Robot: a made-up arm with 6 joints.
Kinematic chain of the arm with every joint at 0, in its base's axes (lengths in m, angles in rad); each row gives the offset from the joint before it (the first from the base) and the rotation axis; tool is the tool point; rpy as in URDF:
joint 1: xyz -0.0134 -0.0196 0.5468 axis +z
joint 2: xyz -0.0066 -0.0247 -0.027 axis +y
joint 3: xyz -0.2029 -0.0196 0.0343 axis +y
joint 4: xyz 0.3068 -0.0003 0.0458 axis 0.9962 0 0.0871
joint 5: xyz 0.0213 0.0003 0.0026 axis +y
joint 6: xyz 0.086 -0.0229 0.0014 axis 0.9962 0 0.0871
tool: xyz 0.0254 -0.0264 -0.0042 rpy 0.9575 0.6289 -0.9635
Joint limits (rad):
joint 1: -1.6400..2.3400
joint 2: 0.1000..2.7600
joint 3: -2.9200..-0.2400
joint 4: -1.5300..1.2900
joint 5: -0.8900..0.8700
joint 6: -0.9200..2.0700
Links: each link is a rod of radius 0.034 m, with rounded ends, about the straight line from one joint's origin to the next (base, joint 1, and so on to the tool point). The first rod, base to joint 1, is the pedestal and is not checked.
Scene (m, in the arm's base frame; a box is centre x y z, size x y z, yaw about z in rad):
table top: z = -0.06
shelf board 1: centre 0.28 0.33 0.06 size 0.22 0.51 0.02 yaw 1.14
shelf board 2: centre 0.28 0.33 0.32 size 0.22 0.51 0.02 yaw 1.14
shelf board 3: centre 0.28 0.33 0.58 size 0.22 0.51 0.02 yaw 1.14
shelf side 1: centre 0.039 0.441 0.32 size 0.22 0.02 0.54 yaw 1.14
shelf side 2: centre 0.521 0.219 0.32 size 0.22 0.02 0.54 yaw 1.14
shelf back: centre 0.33 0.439 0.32 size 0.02 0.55 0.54 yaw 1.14
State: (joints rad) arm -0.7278 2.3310 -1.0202 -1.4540 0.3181 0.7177
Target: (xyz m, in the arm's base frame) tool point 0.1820 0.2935 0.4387
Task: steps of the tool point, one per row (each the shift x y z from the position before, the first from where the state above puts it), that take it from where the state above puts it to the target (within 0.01 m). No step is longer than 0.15 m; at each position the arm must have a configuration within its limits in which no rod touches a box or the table.
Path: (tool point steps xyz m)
1: 0.0891 0.0635 0.0249
2: 0.0655 0.0889 0.0257
3: 0.0350 0.1053 0.0263
4: 0.0008 0.1111 0.0263
5: -0.0334 0.1055 0.0263
6: -0.0636 0.0892 0.0259
7: -0.0868 0.0644 0.0250

